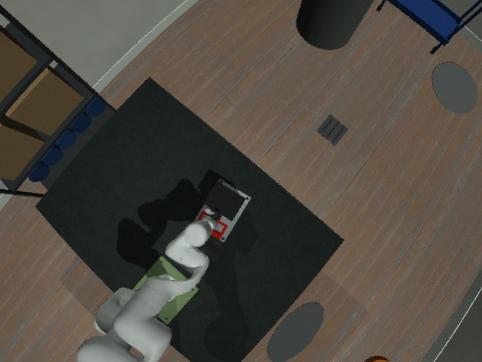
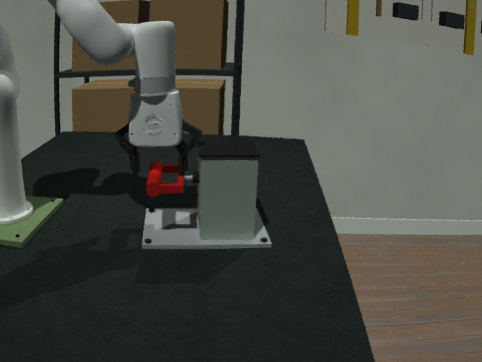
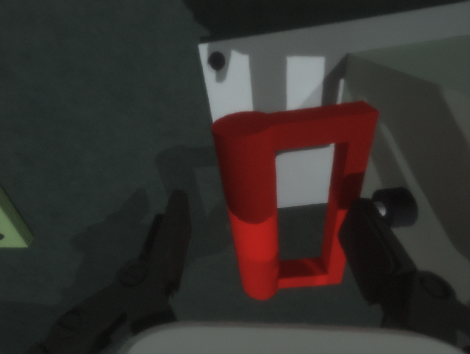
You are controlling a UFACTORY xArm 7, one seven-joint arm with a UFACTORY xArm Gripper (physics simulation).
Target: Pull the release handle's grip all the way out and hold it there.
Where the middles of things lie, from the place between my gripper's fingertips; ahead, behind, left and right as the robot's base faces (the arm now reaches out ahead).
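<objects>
My gripper: 90 mm short of the light base plate [image 2: 164, 228], 10 mm left of it, 110 mm above it.
</objects>
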